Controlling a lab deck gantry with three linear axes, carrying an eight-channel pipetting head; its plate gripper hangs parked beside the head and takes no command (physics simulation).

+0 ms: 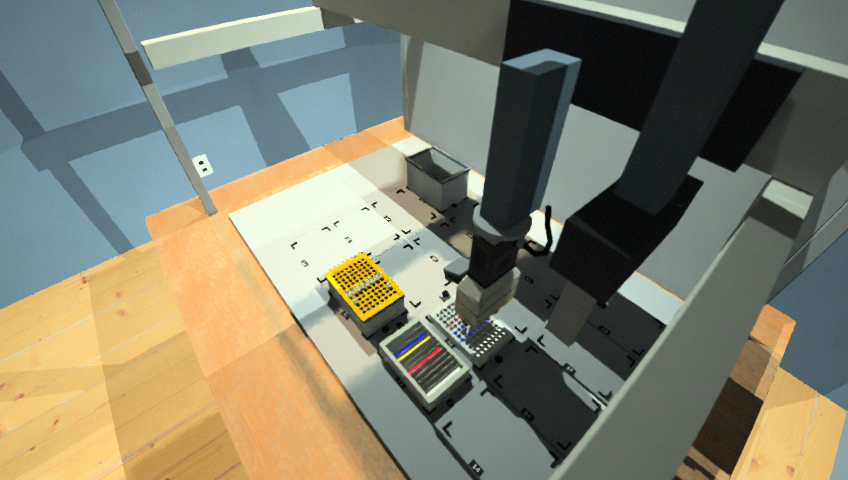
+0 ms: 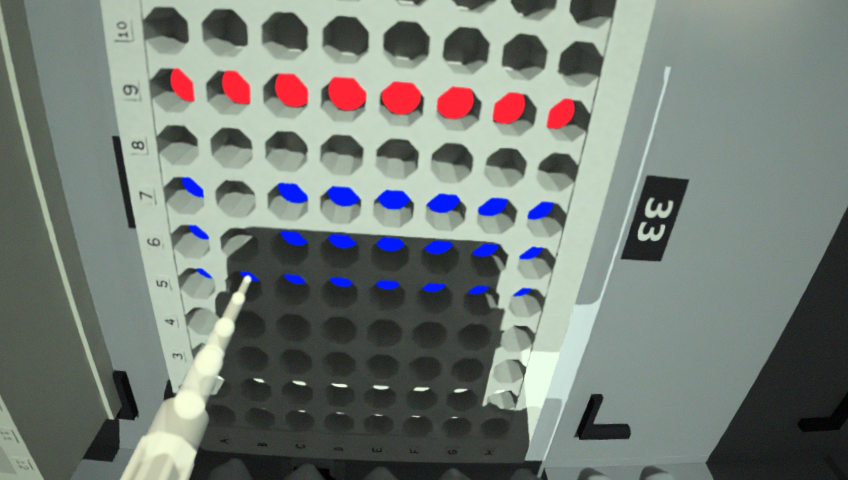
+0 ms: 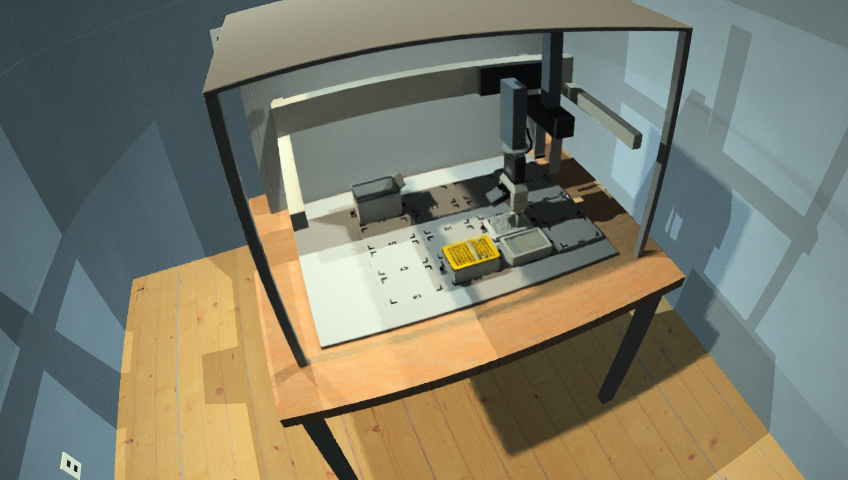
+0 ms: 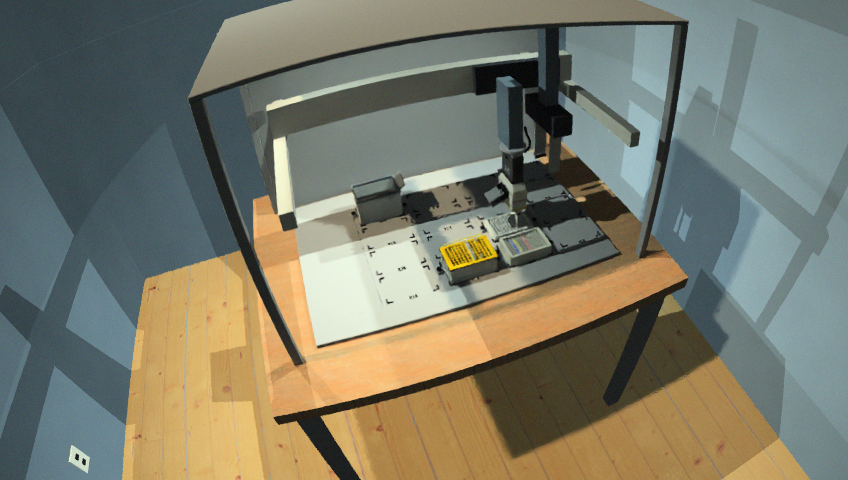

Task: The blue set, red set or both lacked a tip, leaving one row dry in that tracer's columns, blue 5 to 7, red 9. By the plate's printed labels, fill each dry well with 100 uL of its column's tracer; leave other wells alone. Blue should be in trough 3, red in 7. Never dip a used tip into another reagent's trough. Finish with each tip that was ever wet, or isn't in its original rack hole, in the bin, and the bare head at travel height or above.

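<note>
The pipetting head point(image 1: 486, 291) point(image 3: 515, 193) is low over the white plate point(image 2: 624, 59). One pale tip point(image 2: 208, 362) slants down, its end at well B5, where blue shows. B6 and B7 point(image 2: 235, 198) show no blue; the other wells of columns 5 to 7 do. Red shows in all eight wells of column 9. The trough block point(image 1: 458, 386) holds a blue strip point(image 1: 410, 344), a yellow strip and a red strip point(image 1: 424, 359). The yellow tip rack point(image 1: 389, 303) point(image 3: 473, 252) has some pale tips. The plate gripper point(image 3: 547, 164) point(image 4: 546, 163) hangs parked, fingers apart, nothing between them.
The grey open bin point(image 1: 437, 187) point(image 3: 379, 209) point(image 4: 379, 208) stands at the back left of the deck. The trough block is in front of the plate and right of the tip rack. Frame posts point(image 3: 663, 142) stand at the table's corners.
</note>
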